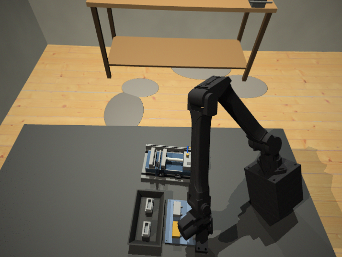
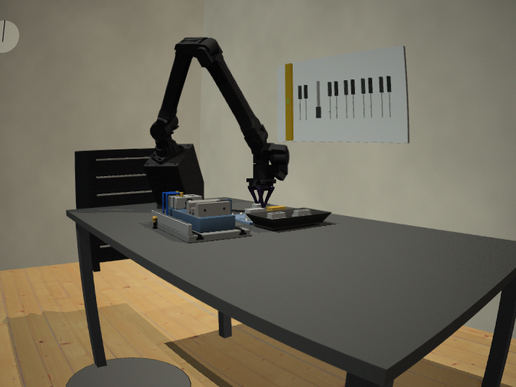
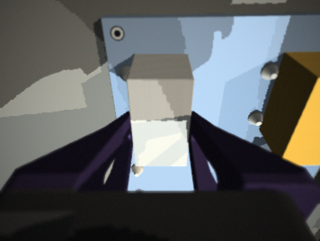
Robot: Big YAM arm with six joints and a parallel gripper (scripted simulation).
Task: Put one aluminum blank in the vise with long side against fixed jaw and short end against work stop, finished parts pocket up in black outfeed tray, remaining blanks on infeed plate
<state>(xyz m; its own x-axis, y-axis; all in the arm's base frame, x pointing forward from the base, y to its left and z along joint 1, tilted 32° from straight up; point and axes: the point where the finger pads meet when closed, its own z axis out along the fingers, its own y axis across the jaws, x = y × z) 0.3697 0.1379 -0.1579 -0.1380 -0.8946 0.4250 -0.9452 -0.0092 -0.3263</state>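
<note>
My hand is 16 cm short of the work stop rod, 30 cm to the left of it and 5 cm below it. Round my hand: brass blank: 9 cm ahead, 1 cm to the right, 2 cm below; gray aluminum blank: 2 cm below; infeed plate: 5 cm ahead, 5 cm to the right, 4 cm below.
</note>
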